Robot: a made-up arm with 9 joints.
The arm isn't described. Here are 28 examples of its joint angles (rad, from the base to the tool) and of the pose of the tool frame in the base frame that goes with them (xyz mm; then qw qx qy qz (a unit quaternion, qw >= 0)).
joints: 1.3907 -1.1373 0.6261 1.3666 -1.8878 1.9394 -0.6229 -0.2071 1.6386
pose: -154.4 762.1 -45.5 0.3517 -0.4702 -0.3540 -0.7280
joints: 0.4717 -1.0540 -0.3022 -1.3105 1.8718 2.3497 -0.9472 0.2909 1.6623
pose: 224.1 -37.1 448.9 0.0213 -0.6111 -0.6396 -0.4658
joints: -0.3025 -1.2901 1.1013 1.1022 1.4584 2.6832 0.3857 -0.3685 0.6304
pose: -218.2 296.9 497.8 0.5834 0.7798 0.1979 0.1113
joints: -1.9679 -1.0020 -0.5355 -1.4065 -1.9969 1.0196 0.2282 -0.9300 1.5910
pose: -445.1 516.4 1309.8 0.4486 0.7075 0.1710 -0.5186
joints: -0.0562 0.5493 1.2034 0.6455 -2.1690 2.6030 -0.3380 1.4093 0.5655
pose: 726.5 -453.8 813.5 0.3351 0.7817 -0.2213 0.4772
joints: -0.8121 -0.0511 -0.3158 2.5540 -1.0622 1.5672 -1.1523 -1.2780 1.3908
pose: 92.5 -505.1 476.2 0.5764 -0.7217 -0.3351 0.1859
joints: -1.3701 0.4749 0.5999 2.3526 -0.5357 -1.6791 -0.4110 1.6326 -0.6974
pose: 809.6 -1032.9 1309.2 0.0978 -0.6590 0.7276 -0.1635
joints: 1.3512 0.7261 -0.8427 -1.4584 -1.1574 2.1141 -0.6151 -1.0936 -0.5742
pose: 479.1 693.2 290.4 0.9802 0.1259 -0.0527 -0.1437
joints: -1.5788 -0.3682 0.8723 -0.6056 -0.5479 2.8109 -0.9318 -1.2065 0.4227
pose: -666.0 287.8 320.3 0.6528 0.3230 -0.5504 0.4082
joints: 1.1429 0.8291 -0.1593 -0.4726 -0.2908 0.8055 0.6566 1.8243 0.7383
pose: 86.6 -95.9 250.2 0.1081 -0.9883 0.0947 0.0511
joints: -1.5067 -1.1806 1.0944 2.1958 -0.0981 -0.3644 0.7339 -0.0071 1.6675
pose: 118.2 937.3 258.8 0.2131 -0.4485 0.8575 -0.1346
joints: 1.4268 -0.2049 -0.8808 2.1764 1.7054 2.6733 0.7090 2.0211 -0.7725
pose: -78.9 112.4 -23.8 0.6006 -0.6806 -0.2638 -0.3262
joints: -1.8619 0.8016 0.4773 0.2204 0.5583 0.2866 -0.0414 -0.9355 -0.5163
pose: 446.9 -1032.6 352.6 0.1450 0.9867 -0.0388 -0.0626
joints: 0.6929 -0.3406 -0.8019 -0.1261 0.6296 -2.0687 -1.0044 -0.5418 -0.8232
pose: -496.4 701.1 -518.0 0.4490 -0.7416 -0.3276 0.3757
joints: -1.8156 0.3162 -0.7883 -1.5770 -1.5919 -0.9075 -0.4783 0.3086 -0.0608
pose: 521.1 -691.0 1989.8 0.6190 0.6800 -0.0462 0.3902
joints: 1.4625 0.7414 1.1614 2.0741 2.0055 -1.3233 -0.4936 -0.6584 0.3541
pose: -1102.4 334.3 -599.9 0.2039 0.7189 -0.6513 0.1319
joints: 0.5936 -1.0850 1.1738 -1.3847 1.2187 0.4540 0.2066 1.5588 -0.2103
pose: 160.2 -187.9 -36.0 0.1643 -0.8695 0.4007 0.2375
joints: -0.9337 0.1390 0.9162 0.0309 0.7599 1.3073 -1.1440 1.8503 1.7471
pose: 760.0 116.8 1258.2 0.0615 0.2059 -0.8876 -0.4074
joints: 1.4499 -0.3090 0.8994 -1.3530 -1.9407 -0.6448 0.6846 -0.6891 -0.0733
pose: -987.6 -239.9 1090.5 0.0567 -0.7597 0.2886 0.5799
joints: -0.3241 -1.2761 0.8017 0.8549 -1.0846 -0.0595 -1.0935 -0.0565 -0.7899
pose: 306.2 240.4 -437.8 0.2986 0.8992 -0.0842 -0.3084
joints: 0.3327 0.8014 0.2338 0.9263 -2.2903 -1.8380 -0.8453 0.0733 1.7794
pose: 654.3 -1352.9 99.7 0.1564 0.8018 0.5337 -0.2185
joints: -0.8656 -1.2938 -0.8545 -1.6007 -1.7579 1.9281 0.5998 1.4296 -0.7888
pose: -489.9 639.1 827.5 0.9562 -0.0809 -0.0965 -0.2641
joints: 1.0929 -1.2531 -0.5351 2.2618 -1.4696 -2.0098 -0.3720 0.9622 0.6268
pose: -294.9 1462.8 -475.5 0.1228 0.4406 0.8884 -0.0379
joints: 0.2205 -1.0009 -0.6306 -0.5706 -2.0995 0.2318 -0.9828 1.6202 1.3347
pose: -1300.6 328.2 205.8 0.6737 0.3376 -0.1364 0.6431
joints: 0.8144 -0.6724 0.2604 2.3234 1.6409 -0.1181 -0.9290 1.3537 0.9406
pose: -1190.4 1426.0 280.1 0.6931 0.1678 -0.0374 0.7001
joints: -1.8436 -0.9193 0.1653 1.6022 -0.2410 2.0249 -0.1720 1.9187 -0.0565
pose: -161.3 48.7 970.8 0.4711 0.1669 0.8634 0.0684
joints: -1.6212 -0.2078 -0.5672 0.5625 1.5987 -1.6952 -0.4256 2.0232 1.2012
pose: 877.8 -401.7 923.8 0.6136 0.6751 -0.1468 -0.3825
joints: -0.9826 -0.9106 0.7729 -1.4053 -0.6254 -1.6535 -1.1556 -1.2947 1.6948
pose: -853.5 716.6 -436.5 0.2608 0.7901 -0.5487 0.0817
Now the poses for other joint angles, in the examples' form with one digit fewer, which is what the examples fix.
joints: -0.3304 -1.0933 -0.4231 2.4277 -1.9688 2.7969 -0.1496 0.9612 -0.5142
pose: 344 765 1561 0.498 -0.170 0.016 -0.850
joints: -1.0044 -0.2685 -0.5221 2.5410 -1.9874 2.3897 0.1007 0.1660 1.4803
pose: 6 -412 1618 0.790 -0.038 -0.316 0.523
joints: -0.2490 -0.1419 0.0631 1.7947 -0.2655 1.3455 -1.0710 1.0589 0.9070
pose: -28 413 312 0.330 0.183 -0.628 0.681
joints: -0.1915 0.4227 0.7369 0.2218 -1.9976 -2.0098 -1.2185 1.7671 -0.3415
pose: 288 -1125 -131 0.209 0.598 -0.595 -0.495
